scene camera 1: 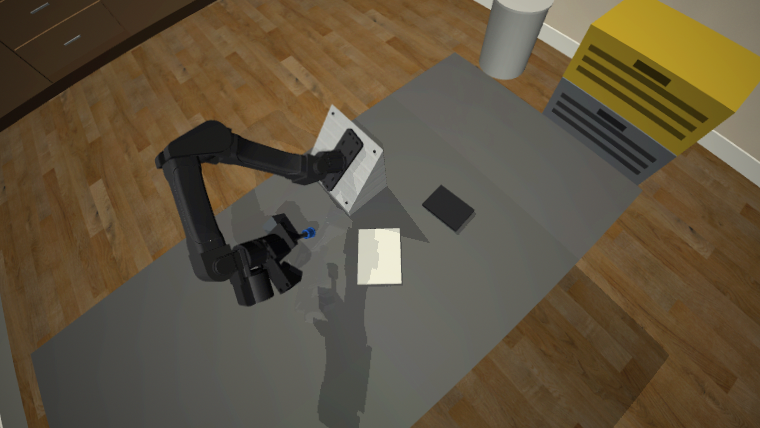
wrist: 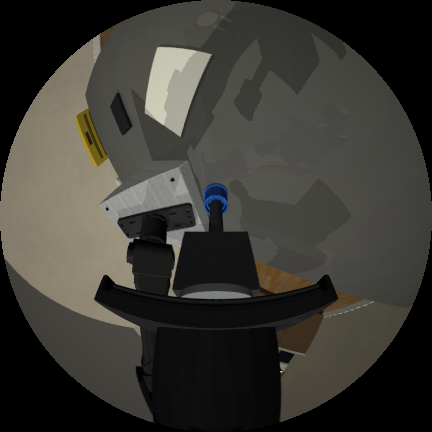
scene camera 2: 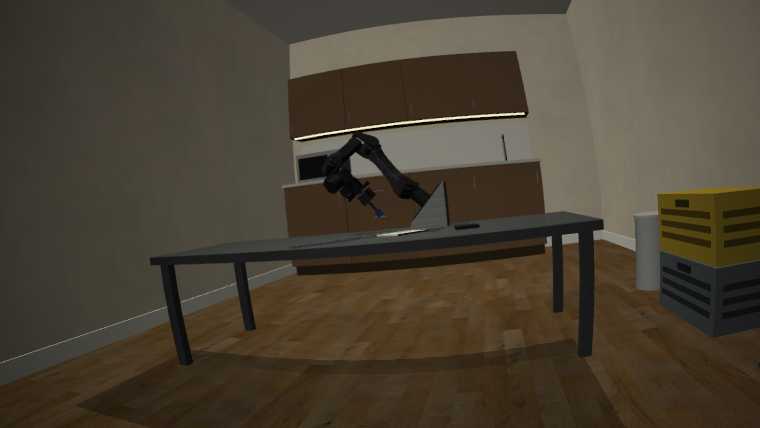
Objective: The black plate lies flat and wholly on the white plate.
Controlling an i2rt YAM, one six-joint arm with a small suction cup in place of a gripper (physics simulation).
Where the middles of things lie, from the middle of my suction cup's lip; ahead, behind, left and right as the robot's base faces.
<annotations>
I see the white plate [scene camera 1: 379, 260] 14 cm ahead of my suction cup, 13 cm to the left of it and 8 cm below it. Also, from my suction cup: black plate [scene camera 1: 446, 206] (38 cm to the left, 15 cm ahead, 8 cm below).
</annotations>
